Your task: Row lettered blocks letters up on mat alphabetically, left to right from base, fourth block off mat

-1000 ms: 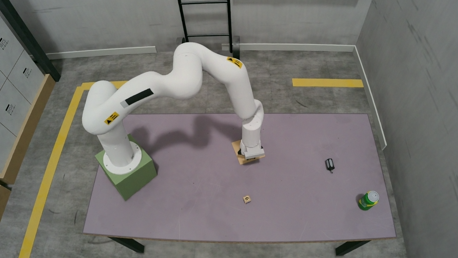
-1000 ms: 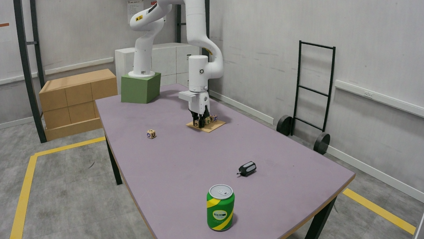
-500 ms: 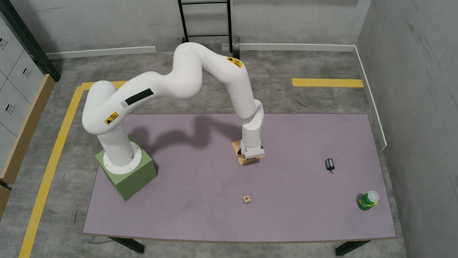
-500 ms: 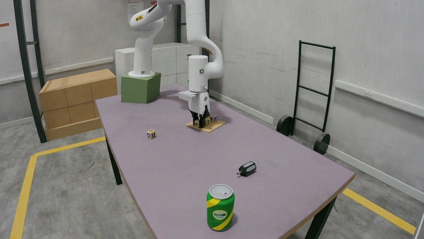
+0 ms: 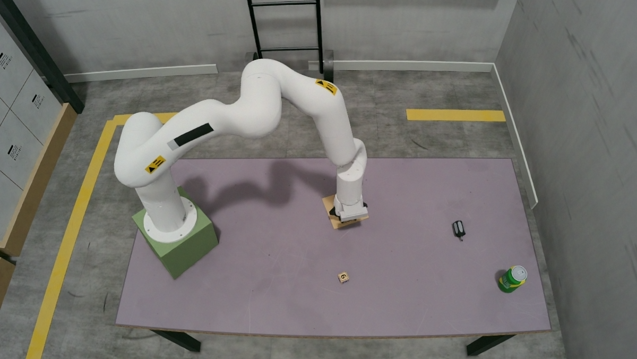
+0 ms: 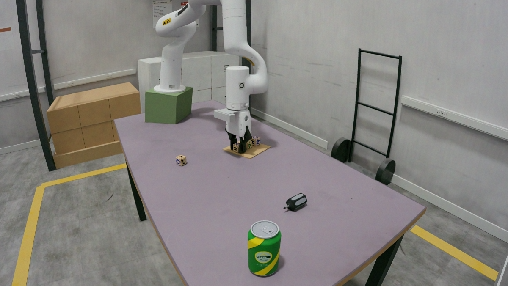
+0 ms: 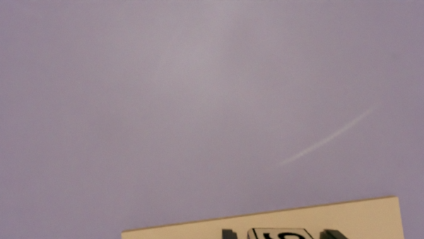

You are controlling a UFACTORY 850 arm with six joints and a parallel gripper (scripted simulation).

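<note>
My hand is 10 mm past the tan mat, 50 mm to the right of it and 20 mm above it. From my hand the other things lie so: small black tool (420 mm ahead, 30 mm to the right, 10 mm below); green can (590 mm ahead, 220 mm to the right, 40 mm above).
</note>
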